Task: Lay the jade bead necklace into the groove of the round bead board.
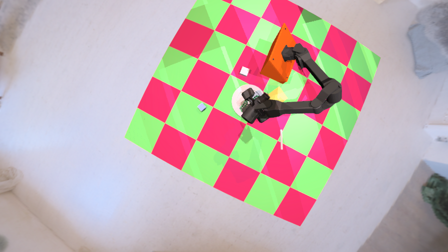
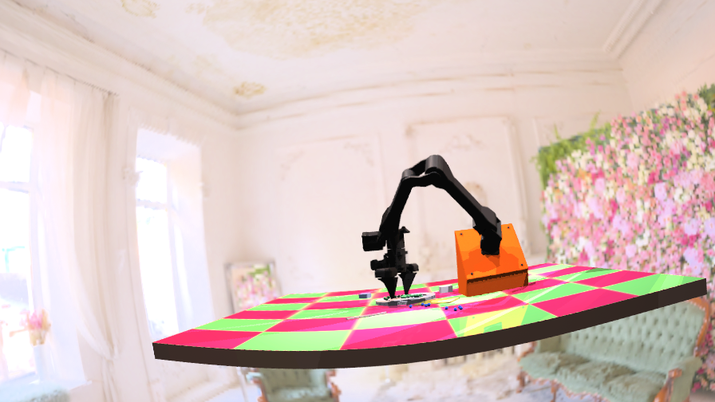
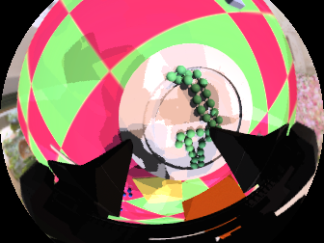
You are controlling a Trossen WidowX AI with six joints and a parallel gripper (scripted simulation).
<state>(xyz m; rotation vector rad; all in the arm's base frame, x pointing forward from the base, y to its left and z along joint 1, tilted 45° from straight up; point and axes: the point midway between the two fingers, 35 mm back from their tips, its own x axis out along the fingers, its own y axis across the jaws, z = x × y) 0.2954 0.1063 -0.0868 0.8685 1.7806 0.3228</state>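
Right now my gripper tip is 2 cm past the round bead board, 4 cm to the left of it and 1 cm above it. From my gripper tip the other things lie so: white cube: 15 cm behind, 15 cm to the right, 1 cm below; thin white stick: 7 cm ahead, 25 cm to the left, 2 cm below; yellow patch: 12 cm behind, 9 cm to the left, 2 cm below.
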